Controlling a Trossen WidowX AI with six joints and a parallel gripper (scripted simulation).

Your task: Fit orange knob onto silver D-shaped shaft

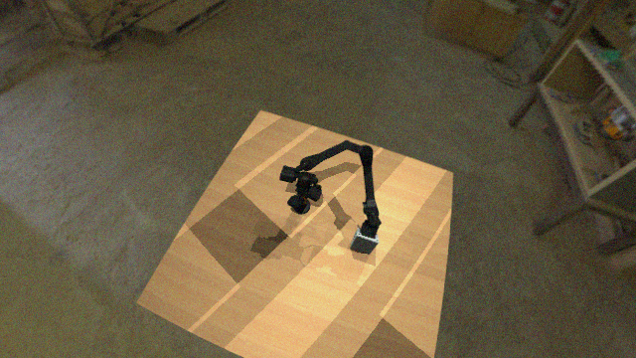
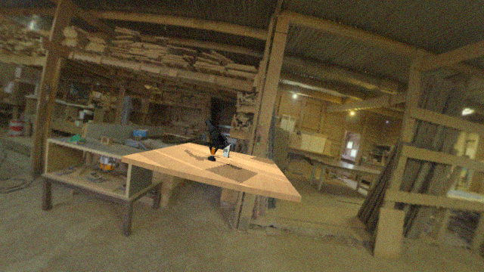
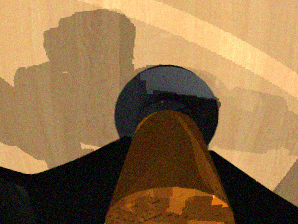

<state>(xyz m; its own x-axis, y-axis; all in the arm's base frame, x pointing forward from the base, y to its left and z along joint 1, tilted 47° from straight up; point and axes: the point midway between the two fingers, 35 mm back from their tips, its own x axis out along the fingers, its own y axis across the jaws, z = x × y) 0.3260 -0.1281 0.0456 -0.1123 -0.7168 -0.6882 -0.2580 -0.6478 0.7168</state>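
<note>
My gripper tip is now 4 cm above the dark pedestal. Also, from my gripper tip: orange knob 3 cm above.
</note>
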